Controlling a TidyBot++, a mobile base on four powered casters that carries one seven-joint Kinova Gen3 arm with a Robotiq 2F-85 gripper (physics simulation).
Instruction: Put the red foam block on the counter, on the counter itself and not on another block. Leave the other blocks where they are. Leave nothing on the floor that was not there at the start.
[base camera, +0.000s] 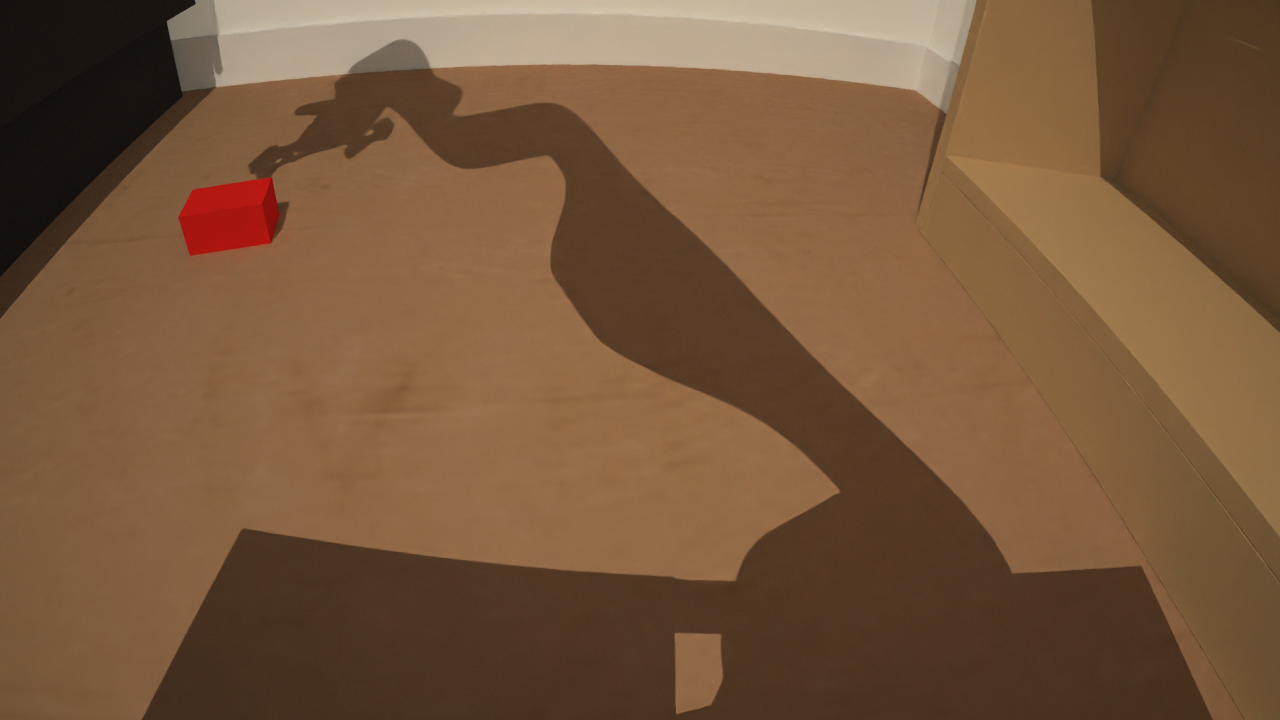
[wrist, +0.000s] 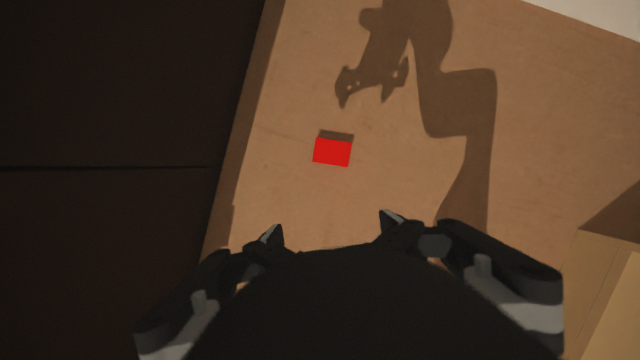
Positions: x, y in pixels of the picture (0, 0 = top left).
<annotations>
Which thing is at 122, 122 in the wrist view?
A dark cabinet.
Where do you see a dark cabinet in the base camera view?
86, 86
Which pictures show the red foam block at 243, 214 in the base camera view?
The base camera view and the wrist view: all of them.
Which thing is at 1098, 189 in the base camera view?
A tan wooden shelf unit.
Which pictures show my gripper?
The wrist view only.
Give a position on a red foam block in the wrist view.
327, 151
</annotations>
